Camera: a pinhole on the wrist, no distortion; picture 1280 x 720 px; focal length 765.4 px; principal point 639.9 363.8 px. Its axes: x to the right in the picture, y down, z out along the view. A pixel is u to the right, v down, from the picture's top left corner.
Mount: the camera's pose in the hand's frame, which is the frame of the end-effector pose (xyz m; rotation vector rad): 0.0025 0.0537 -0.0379 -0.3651 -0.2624 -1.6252
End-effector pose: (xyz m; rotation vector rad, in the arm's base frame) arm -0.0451 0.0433 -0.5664 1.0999 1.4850 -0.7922
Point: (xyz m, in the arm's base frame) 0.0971 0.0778 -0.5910
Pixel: 157.1 511.6
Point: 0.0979 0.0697 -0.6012
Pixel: 241.4 558.4
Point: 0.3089 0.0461 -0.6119
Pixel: 101.3 393.1
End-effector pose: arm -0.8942 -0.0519 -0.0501 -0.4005 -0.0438 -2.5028
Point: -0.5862 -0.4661 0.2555
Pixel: 232.4 397.5
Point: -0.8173 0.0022 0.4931
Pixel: 1092.6 433.9
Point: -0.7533 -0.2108 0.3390
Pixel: 702.7 462.5
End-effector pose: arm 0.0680 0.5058 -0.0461 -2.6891 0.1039 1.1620
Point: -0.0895 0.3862 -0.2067
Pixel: 597.4 312.6
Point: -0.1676 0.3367 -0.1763
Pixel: 508.6 104.6
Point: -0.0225 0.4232 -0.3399
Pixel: 685.4 680.3
